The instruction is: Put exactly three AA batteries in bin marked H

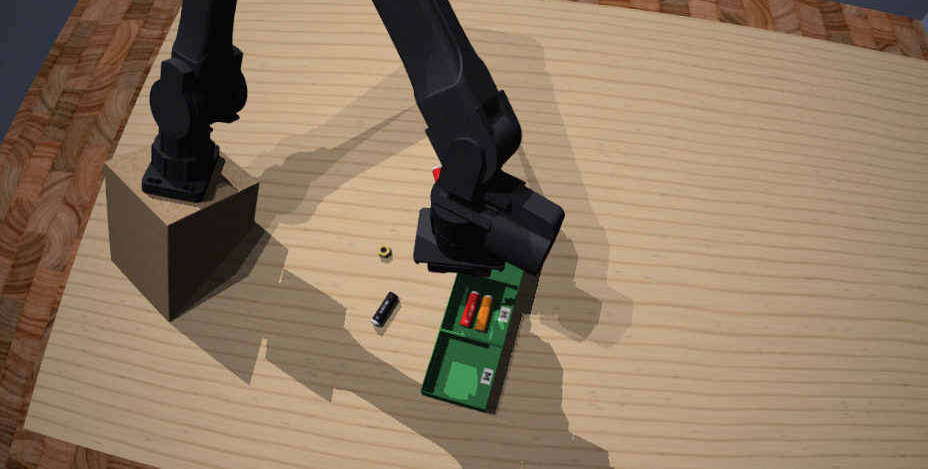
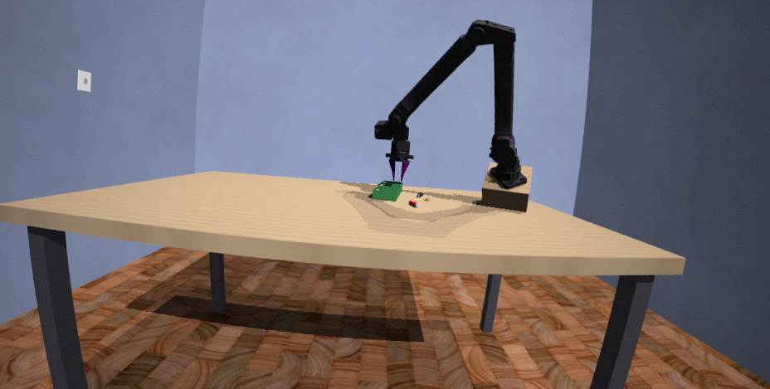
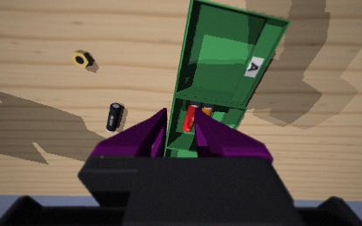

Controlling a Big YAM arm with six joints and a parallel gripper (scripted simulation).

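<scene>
My gripper is now 2 cm short of the green bin, 5 cm to the left of it and 5 cm above it. The rest, counted from my hand: black AA battery: 10 cm behind, 5 cm to the right, 6 cm below; then orange AA battery: 3 cm ahead, 5 cm to the right, 6 cm below; then yellow nut: 11 cm behind, 4 cm to the left, 7 cm below.
</scene>
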